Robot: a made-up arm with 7 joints.
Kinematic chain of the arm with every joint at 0, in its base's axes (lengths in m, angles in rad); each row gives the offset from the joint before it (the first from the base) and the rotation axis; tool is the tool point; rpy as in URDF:
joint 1: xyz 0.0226 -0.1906 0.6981 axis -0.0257 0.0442 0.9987
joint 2: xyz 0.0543 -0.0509 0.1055 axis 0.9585 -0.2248 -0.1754
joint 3: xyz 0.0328 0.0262 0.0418 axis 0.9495 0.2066 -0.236
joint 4: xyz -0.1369 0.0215 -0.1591 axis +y
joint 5: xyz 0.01 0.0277 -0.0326 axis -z
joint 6: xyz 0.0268 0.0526 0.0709 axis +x
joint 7: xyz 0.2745 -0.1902 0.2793 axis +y
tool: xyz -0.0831 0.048 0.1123 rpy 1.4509 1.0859 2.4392
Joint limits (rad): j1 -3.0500..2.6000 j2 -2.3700..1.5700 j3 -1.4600..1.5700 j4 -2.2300..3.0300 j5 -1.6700..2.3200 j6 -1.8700..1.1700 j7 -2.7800..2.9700
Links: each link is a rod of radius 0.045 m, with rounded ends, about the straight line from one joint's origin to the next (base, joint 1, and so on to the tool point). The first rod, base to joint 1, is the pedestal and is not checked.
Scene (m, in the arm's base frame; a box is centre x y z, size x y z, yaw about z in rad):
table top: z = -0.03
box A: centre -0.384 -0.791 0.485 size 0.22 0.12 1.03 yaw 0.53
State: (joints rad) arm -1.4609 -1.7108 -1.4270 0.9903 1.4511 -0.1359 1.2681
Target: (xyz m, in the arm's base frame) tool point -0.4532 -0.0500 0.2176
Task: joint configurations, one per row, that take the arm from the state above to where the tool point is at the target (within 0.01 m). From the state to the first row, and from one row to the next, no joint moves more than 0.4 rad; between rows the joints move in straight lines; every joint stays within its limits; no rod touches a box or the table.
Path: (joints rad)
1: -1.7510 -1.5699 -1.4352 1.0662 1.6683 -0.2077 0.8957
2: -2.0411 -1.4290 -1.4435 1.1421 1.8856 -0.2795 0.5233
3: -2.3312 -1.2880 -1.4518 1.2180 2.1028 -0.3512 0.1509
4: -2.6213 -1.1471 -1.4600 1.2938 2.3200 -0.4230 -0.2215
5: -2.5250 -1.1205 -1.3788 1.3362 1.9393 -0.5578 0.0581
6: -2.4286 -1.0938 -1.2976 1.3785 1.5585 -0.6926 0.3377
7: -2.3322 -1.0672 -1.2164 1.4209 1.1778 -0.8274 0.6173
8: -2.2358 -1.0405 -1.1352 1.4633 0.7970 -0.9621 0.8969
9: -2.1681 -0.9688 -0.8237 1.5839 0.7158 -1.0177 0.9976
10: -2.1004 -0.8971 -0.5122 1.7046 0.6347 -1.0733 1.0983
11: -2.0326 -0.8254 -0.2007 1.8252 0.5535 -1.1289 1.1990

